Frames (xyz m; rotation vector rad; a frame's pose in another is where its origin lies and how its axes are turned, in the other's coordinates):
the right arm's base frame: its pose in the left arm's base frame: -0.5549 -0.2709 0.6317 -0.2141 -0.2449 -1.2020
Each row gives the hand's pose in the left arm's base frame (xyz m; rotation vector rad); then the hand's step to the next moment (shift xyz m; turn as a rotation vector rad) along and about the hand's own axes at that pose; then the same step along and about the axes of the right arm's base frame.
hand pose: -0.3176 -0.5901 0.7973 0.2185 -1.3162 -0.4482
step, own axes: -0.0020 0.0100 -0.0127 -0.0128 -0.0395 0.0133
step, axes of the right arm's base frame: -0.0032 0.0159 0.0007 0.0105 -0.0304 -0.0294
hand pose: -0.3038 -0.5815 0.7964 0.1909 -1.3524 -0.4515
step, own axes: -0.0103 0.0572 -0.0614 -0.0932 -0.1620 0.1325
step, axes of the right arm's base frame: -0.0194 0.0818 0.0086 -0.0143 -0.1911 -0.1255
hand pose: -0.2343 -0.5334 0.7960 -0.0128 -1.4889 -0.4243
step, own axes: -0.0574 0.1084 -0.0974 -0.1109 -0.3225 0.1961
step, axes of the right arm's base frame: -0.0496 0.1474 -0.0187 0.0475 -0.3334 -0.2034
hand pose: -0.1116 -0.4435 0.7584 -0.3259 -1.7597 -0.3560
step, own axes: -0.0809 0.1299 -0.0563 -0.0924 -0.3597 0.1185
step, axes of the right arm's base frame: -0.0604 0.1466 -0.0382 0.1321 -0.3100 -0.1960
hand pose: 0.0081 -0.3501 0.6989 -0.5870 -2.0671 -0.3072
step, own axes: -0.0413 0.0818 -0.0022 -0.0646 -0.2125 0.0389
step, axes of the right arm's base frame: -0.0400 0.0797 -0.0211 0.1042 -0.1637 -0.1148
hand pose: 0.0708 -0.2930 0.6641 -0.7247 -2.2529 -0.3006
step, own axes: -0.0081 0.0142 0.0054 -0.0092 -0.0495 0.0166
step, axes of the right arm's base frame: -0.0089 0.0131 -0.0068 0.0164 -0.0434 -0.0256
